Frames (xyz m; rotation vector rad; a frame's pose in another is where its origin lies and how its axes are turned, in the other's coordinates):
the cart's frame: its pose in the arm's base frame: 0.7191 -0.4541 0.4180 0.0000 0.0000 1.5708
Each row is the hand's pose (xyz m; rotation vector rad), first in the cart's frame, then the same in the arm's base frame.
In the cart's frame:
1: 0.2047 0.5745 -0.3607 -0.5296 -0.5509 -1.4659
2: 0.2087 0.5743 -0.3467 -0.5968 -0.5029 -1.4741
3: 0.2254 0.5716 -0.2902 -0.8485 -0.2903 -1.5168
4: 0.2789 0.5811 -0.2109 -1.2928 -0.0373 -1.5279
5: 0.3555 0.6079 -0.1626 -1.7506 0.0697 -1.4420
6: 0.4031 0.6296 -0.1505 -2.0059 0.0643 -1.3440
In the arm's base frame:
1: 0.1446 -0.2494 0.0573 0.0137 -0.6938 0.0362
2: 0.1448 -0.2454 0.0713 -0.0602 -0.7052 0.0251
3: 0.1475 -0.2287 0.1278 -0.3552 -0.7246 -0.0402
4: 0.1380 -0.1752 0.2071 -0.7905 -0.8375 -0.1543
5: 0.1112 -0.0986 0.2554 -1.1426 -1.0551 -0.2411
6: 0.0895 -0.0510 0.2675 -1.3032 -1.2223 -0.2684

